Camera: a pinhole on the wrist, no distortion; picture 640 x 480 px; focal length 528.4 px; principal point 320.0 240.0 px. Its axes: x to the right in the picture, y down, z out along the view. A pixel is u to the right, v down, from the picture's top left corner.
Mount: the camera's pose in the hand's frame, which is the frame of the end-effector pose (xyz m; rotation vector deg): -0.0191 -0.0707 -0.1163 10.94 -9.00 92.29
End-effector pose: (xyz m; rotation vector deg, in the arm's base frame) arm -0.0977 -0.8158 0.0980 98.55 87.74 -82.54
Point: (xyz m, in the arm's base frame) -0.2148 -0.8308 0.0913
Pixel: 349.7 151.0
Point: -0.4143 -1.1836 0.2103
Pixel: 306.3 460.9
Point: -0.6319 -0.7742 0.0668
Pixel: outside the picture
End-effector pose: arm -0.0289 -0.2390 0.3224 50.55 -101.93 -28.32
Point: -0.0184 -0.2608 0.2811
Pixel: 552.4 206.6
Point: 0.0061 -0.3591 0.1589
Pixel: 42.4 259.1
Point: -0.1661 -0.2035 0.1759
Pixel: 519.7 384.8
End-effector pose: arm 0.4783 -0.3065 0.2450 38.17 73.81 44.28
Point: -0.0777 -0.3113 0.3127
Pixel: behind the camera
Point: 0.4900 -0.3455 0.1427
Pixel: 264.6 41.4
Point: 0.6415 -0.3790 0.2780
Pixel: 510.5 327.9
